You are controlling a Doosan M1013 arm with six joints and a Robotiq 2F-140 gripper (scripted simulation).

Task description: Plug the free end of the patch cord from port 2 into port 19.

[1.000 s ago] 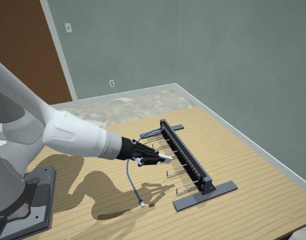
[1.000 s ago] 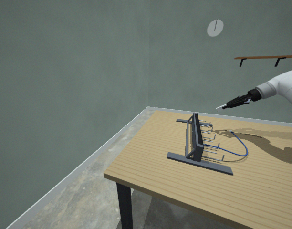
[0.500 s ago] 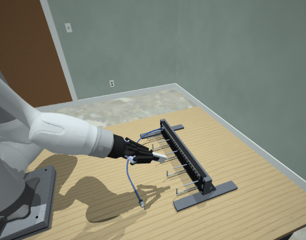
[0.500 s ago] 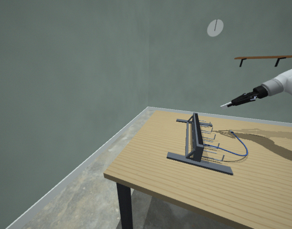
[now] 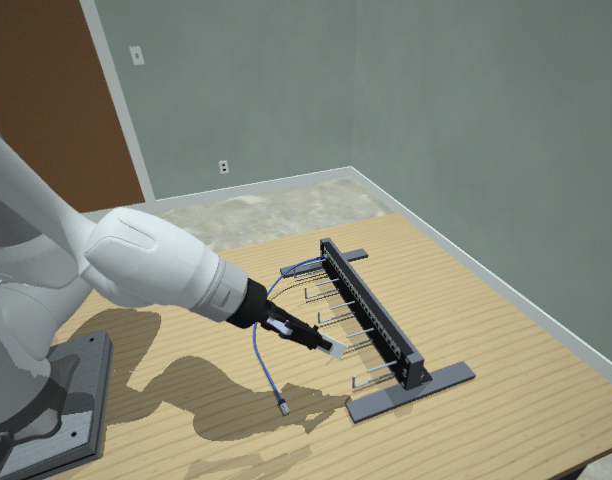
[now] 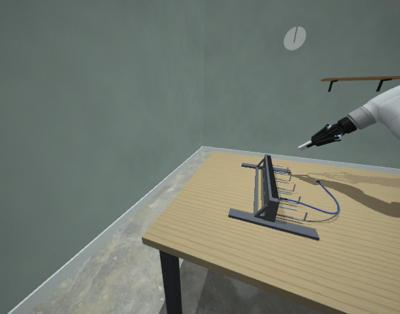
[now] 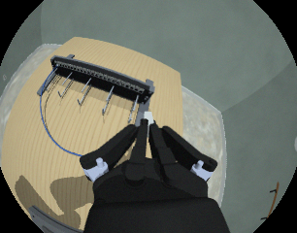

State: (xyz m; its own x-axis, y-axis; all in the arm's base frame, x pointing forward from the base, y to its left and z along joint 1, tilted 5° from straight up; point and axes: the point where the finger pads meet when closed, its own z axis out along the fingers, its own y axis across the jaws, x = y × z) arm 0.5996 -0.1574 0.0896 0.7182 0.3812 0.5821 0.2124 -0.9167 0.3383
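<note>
The cord plug lies 9 cm behind my hand, 2 cm to the left of it and 18 cm below it.
</note>
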